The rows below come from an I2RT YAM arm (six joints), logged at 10 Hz.
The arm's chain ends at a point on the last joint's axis. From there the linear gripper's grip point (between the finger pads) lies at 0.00 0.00 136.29 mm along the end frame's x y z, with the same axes.
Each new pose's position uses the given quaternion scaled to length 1; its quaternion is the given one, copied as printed.
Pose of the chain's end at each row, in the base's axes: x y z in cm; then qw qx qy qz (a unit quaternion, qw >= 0):
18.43 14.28 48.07 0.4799 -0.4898 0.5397 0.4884
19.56 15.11 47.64 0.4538 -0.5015 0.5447 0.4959
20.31 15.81 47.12 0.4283 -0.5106 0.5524 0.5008
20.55 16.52 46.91 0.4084 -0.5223 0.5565 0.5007
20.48 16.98 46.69 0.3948 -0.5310 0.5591 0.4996
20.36 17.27 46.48 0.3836 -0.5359 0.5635 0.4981
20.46 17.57 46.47 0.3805 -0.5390 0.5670 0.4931
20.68 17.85 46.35 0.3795 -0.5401 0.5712 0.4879
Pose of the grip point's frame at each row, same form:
18.97 27.87 47.22 0.4799 -0.4898 0.5397 0.4884
19.52 28.68 46.33 0.4538 -0.5015 0.5447 0.4959
19.79 29.31 45.33 0.4283 -0.5106 0.5524 0.5008
19.62 29.93 44.66 0.4084 -0.5223 0.5565 0.5007
19.27 30.31 44.11 0.3948 -0.5310 0.5591 0.4996
18.98 30.52 43.63 0.3836 -0.5359 0.5635 0.4981
19.10 30.78 43.42 0.3805 -0.5390 0.5670 0.4931
19.41 31.03 43.13 0.3795 -0.5401 0.5712 0.4879

